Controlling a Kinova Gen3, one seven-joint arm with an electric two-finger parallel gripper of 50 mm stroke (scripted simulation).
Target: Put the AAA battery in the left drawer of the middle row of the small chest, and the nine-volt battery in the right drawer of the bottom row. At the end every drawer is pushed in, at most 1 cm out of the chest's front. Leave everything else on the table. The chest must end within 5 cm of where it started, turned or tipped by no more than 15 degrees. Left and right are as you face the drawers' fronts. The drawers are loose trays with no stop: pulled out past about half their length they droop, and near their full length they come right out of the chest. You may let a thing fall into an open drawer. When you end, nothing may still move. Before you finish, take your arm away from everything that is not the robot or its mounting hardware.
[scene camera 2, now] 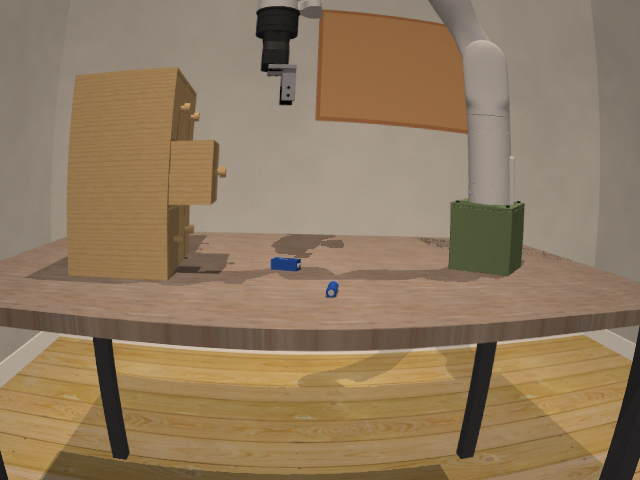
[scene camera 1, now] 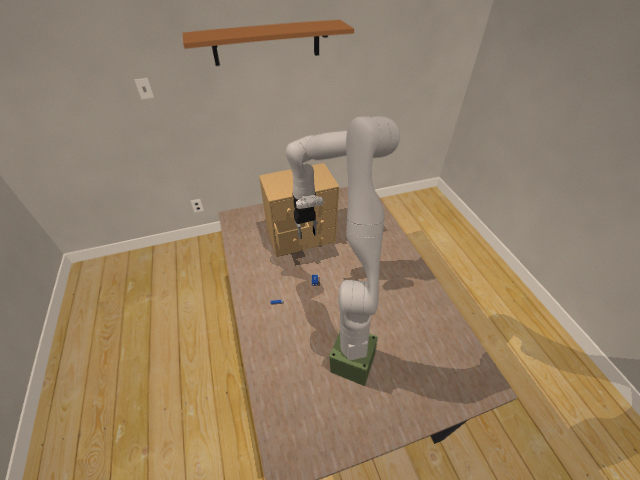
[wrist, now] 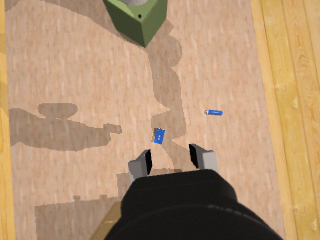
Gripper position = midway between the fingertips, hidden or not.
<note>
In view: my gripper [scene camera 2: 286,102], a drawer [scene camera 2: 193,176], a wooden chest [scene camera 2: 120,138], a drawer [scene camera 2: 174,214] and a drawer [scene camera 2: 180,104].
The wooden chest also shows in scene camera 1 [scene camera 1: 276,186]. My gripper shows as well in the wrist view [wrist: 170,155].
</note>
